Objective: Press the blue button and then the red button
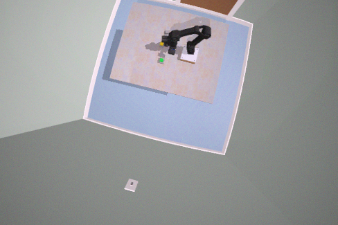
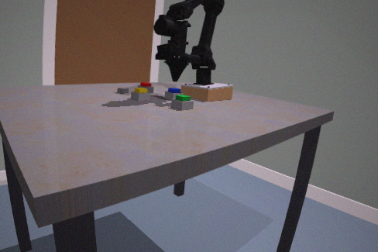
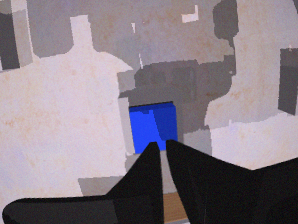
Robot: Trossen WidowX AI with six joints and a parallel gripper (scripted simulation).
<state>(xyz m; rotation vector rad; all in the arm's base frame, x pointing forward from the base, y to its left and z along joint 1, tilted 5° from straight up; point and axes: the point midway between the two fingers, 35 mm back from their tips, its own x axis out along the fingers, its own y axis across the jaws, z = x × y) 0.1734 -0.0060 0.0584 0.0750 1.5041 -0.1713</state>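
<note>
The blue button is 3 cm below my gripper tip. Also, from my gripper tip: green button (12 cm to the left, 10 cm ahead, 3 cm below); then yellow button (12 cm ahead, 5 cm to the right, 3 cm below); then red button (17 cm to the right, 3 cm below, 1 cm behind).
</note>
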